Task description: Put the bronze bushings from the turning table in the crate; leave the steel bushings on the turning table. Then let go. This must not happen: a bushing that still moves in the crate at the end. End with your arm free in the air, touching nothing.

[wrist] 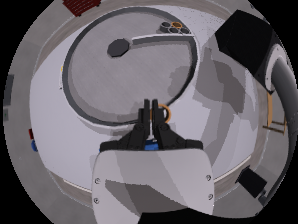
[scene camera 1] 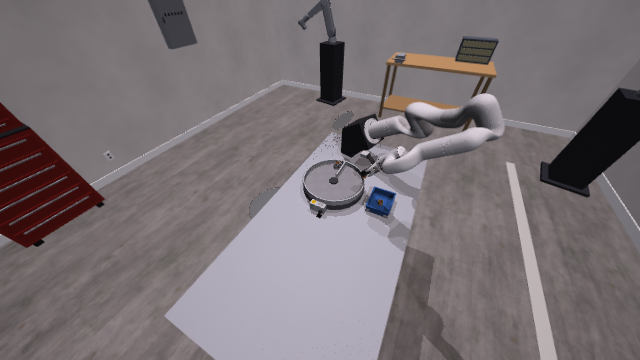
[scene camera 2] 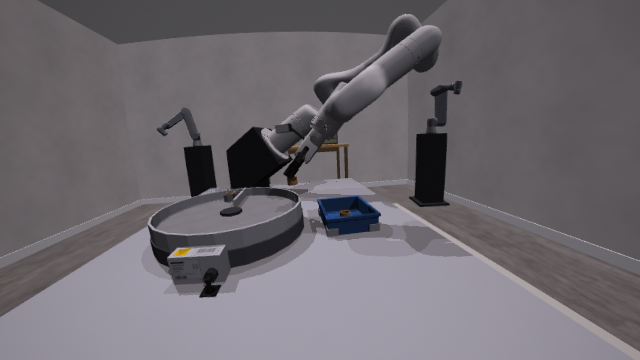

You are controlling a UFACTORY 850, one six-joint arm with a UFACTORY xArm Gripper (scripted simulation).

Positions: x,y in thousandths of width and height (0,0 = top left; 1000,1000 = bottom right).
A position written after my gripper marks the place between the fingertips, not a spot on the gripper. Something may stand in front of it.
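I can see my gripper (scene camera 2: 449,490), and the wrist view (wrist: 505,475) shows it to me as well.
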